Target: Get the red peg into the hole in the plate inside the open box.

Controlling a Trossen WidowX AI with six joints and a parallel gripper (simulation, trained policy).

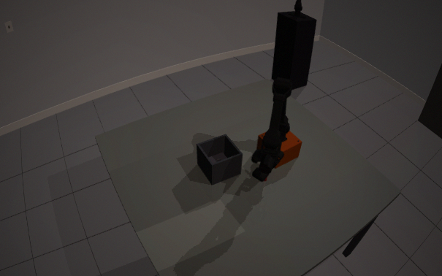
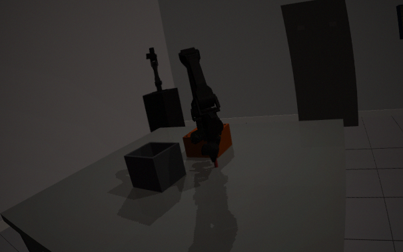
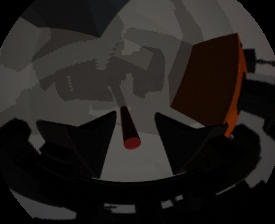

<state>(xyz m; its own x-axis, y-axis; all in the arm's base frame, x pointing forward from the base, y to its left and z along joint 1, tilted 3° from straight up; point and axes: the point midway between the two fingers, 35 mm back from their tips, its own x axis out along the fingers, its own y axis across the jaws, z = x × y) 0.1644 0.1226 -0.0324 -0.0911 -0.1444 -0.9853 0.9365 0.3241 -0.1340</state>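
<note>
My gripper tip is 10 mm short of the red peg, 10 mm to the right of it and 10 mm below it. Also, from my gripper tip: grey plate 170 mm ahead, 170 mm to the right, 10 mm above.
</note>
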